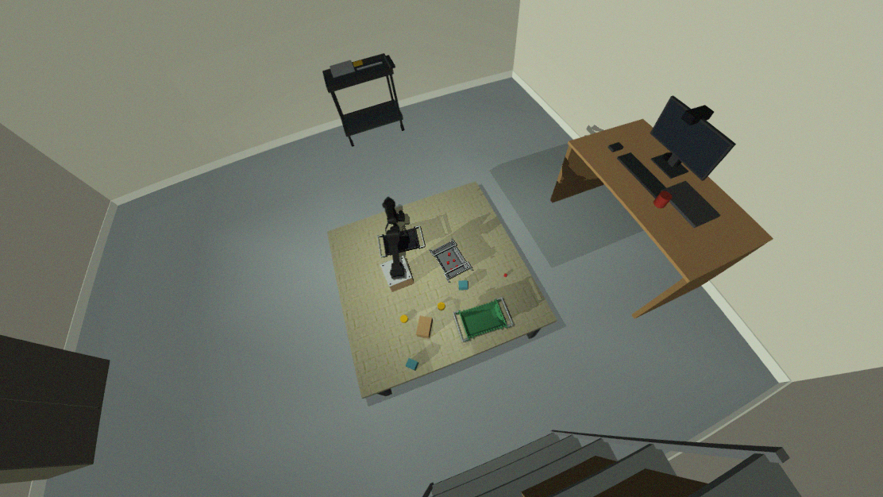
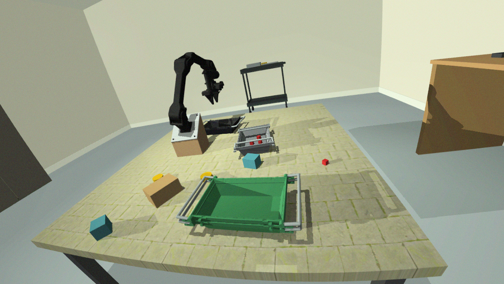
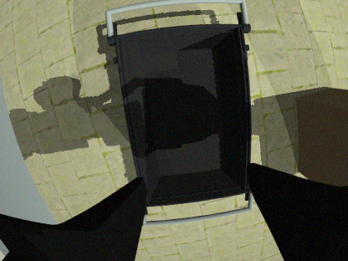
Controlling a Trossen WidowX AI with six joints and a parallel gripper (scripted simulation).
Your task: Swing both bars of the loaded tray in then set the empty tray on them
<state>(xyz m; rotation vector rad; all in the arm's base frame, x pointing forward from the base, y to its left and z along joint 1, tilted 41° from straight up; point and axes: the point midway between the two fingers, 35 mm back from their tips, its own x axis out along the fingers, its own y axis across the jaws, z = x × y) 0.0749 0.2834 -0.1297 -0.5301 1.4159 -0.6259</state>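
Right now my gripper tip is 15 cm above the black tray and 1 cm to the left of it. The rest, counted from my gripper tip: tan box: 68 cm to the right, 17 cm below, 2 cm behind.
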